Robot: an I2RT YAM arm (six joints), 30 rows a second.
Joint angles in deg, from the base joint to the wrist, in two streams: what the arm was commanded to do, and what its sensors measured. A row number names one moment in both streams.
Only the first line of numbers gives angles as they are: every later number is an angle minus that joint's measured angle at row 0.
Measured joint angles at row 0:
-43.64 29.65 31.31 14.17 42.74 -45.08
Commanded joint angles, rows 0 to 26:
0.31 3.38 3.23 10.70 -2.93 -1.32
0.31 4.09 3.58 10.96 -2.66 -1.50
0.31 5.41 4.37 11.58 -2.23 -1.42
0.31 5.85 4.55 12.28 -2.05 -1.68
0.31 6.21 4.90 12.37 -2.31 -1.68
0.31 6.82 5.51 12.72 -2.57 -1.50
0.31 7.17 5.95 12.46 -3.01 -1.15
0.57 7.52 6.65 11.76 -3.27 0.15
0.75 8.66 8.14 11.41 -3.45 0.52
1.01 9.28 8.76 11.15 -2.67 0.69
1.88 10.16 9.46 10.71 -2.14 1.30
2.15 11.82 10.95 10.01 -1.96 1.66
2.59 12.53 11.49 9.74 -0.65 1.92
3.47 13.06 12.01 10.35 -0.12 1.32
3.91 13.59 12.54 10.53 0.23 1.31
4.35 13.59 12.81 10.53 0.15 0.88
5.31 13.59 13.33 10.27 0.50 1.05
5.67 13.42 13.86 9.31 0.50 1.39
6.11 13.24 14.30 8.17 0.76 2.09
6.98 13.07 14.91 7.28 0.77 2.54
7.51 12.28 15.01 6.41 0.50 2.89
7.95 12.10 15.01 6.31 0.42 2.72
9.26 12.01 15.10 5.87 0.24 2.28
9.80 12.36 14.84 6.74 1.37 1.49
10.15 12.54 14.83 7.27 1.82 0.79
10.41 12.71 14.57 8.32 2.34 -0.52
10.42 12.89 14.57 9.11 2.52 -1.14
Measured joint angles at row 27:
6.54 10.25 10.08 -0.48 21.46 1.70
